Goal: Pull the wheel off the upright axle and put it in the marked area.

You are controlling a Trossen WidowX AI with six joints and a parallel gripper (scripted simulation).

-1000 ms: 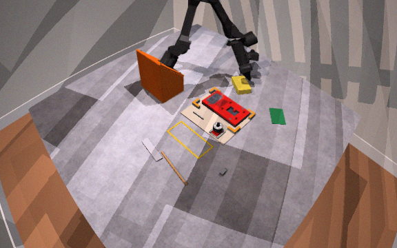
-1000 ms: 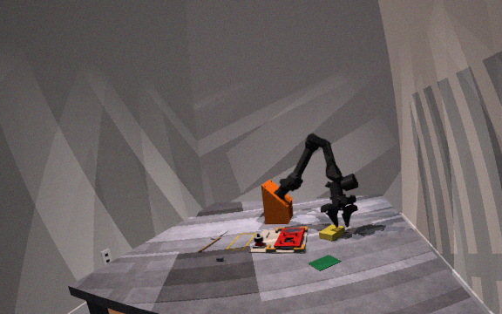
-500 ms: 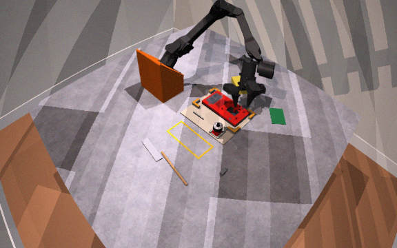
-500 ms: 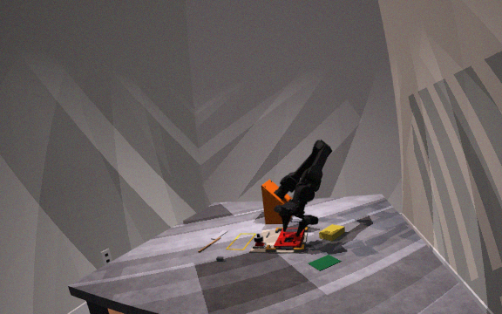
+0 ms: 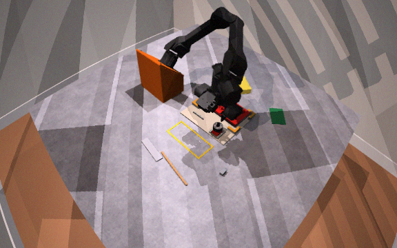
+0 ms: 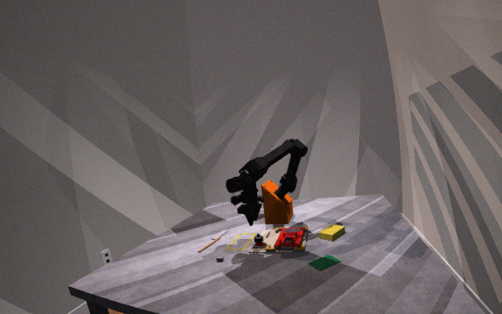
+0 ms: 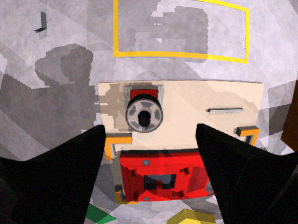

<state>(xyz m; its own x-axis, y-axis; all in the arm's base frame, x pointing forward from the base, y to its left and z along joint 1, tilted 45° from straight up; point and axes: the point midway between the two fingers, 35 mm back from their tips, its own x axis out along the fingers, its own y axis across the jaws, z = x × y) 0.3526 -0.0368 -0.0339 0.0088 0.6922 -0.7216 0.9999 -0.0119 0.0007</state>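
Now: gripper tip 70 mm above the wheel and 20 mm to the right of it. The rest, counted from my gripper tip: wooden stick (230 mm to the right, 110 mm below); grey cube (150 mm ahead, 110 mm to the right, 100 mm below); upright axle (80 mm below, 20 mm to the left).
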